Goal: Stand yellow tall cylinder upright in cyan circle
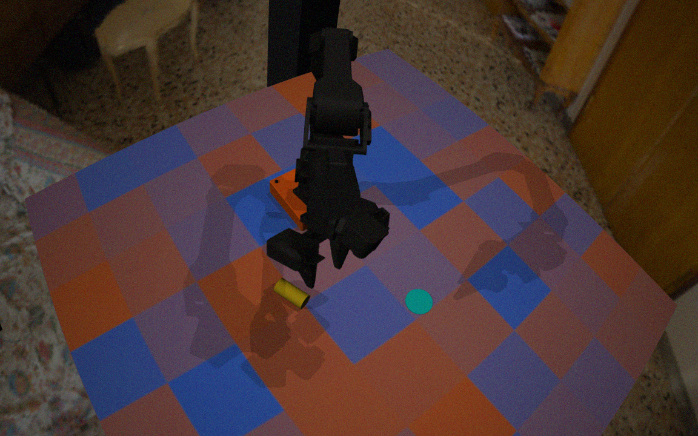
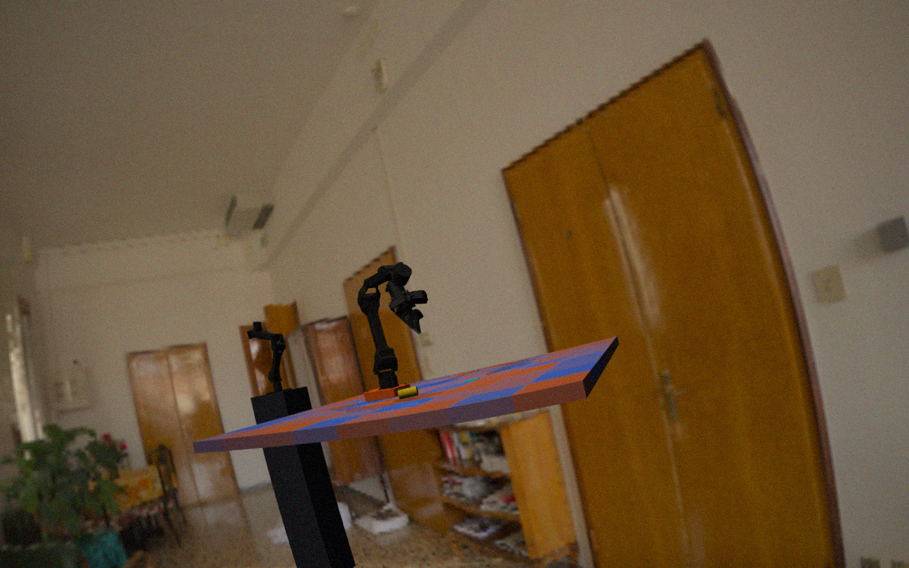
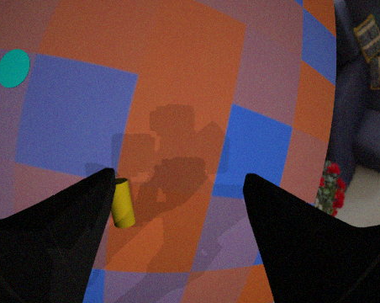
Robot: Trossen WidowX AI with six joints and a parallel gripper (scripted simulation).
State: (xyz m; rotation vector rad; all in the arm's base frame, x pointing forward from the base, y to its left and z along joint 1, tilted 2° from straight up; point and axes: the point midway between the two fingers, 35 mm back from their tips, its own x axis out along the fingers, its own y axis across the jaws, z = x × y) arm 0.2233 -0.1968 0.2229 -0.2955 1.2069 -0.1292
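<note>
My gripper tip is now 90 mm past the yellow cylinder, 10 mm to the right of it and 200 mm above it. From my gripper tip the other things lie so: cyan circle 90 mm ahead, 200 mm to the left, 220 mm below.
</note>
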